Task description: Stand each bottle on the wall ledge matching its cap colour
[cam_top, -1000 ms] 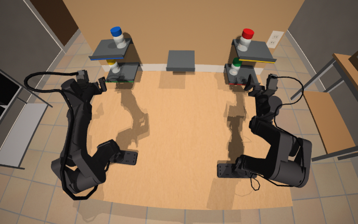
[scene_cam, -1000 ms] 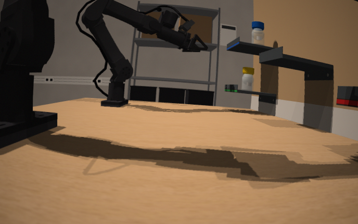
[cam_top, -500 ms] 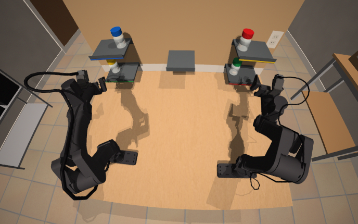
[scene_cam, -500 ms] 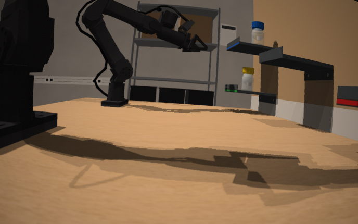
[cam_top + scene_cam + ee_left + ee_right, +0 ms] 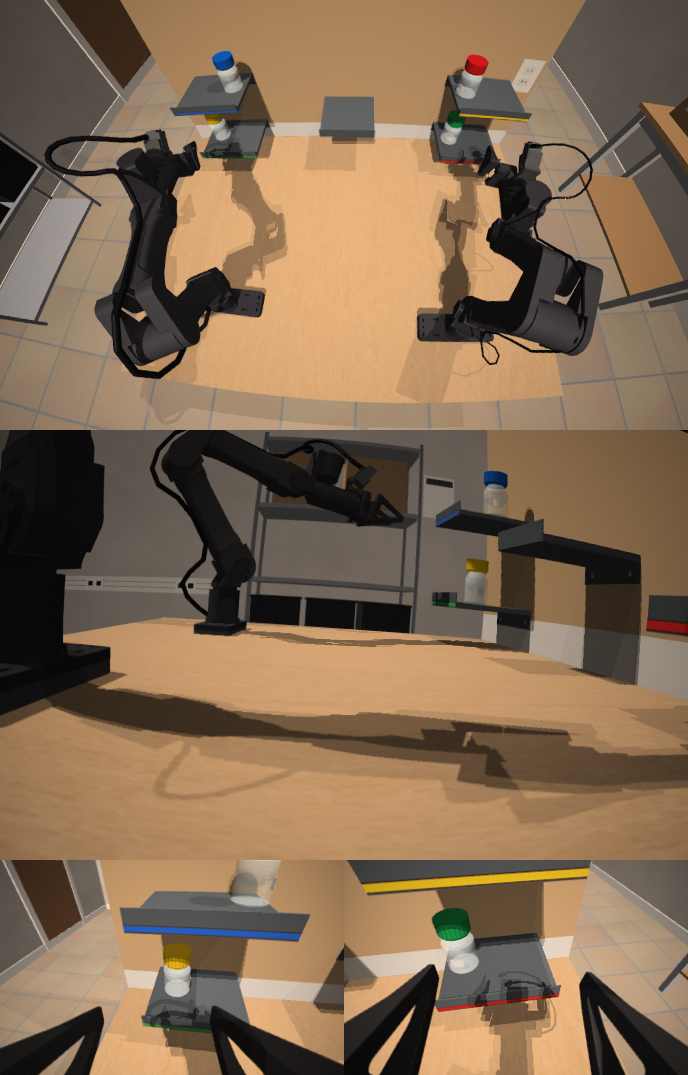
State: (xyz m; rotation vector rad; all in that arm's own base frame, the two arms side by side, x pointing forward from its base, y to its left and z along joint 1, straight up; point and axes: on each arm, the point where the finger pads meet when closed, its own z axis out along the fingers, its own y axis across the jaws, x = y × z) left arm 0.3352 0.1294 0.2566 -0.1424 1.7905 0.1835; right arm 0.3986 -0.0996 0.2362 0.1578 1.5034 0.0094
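Now: the red-capped bottle 180 mm ahead of my right hand, 100 mm to the left of it and 80 mm above it. Also, from my right hand: blue-capped bottle: 140 mm ahead, 760 mm to the left, 80 mm above; green-capped bottle: 190 mm ahead, 90 mm to the left, 110 mm below; yellow-capped bottle: 130 mm ahead, 870 mm to the left, 110 mm below.
The yellow-capped bottle is 21 cm ahead of my left hand, 2 cm to the left of it and 13 cm below it. Also, from my left hand: blue-capped bottle: 22 cm ahead, 9 cm to the right, 7 cm above; green-capped bottle: 26 cm ahead, 76 cm to the right, 13 cm below; red-capped bottle: 26 cm ahead, 75 cm to the right, 7 cm above.
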